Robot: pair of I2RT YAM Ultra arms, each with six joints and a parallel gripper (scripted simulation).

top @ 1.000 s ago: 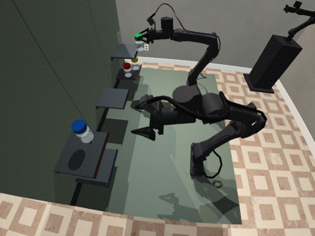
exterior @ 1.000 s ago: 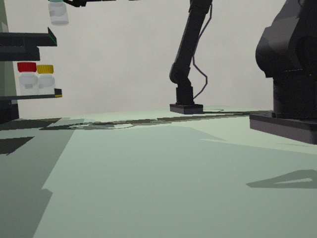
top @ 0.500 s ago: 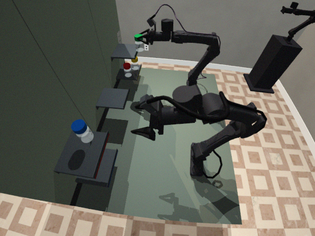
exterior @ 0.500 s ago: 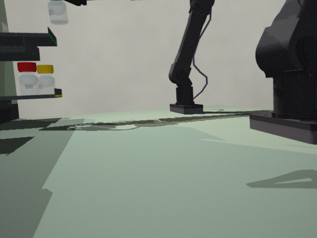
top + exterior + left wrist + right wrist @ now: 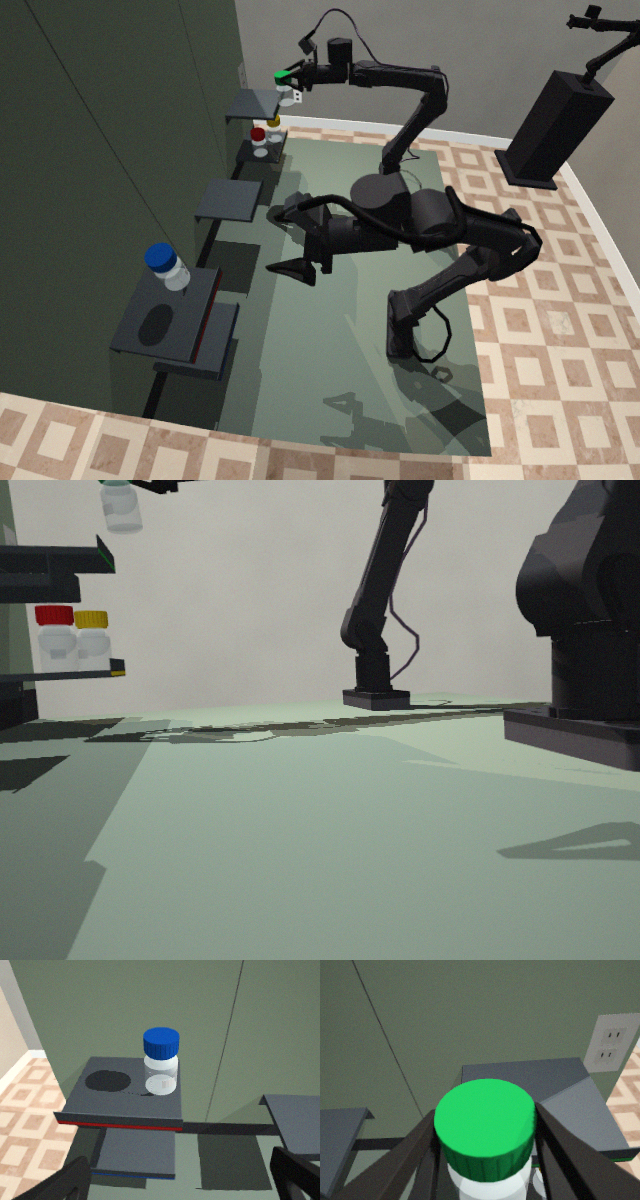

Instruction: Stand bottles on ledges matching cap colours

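Now: left hand 23 cm short of the blue-capped bottle, 11 cm above it and 1 cm to the right of it. From my left hand the other things lie so: red-capped bottle (66 cm to the right, 30 cm below, 21 cm ahead); then green-capped bottle (66 cm to the right, 10 cm ahead, 8 cm below); then yellow-capped bottle (76 cm to the right, 30 cm below, 17 cm ahead).
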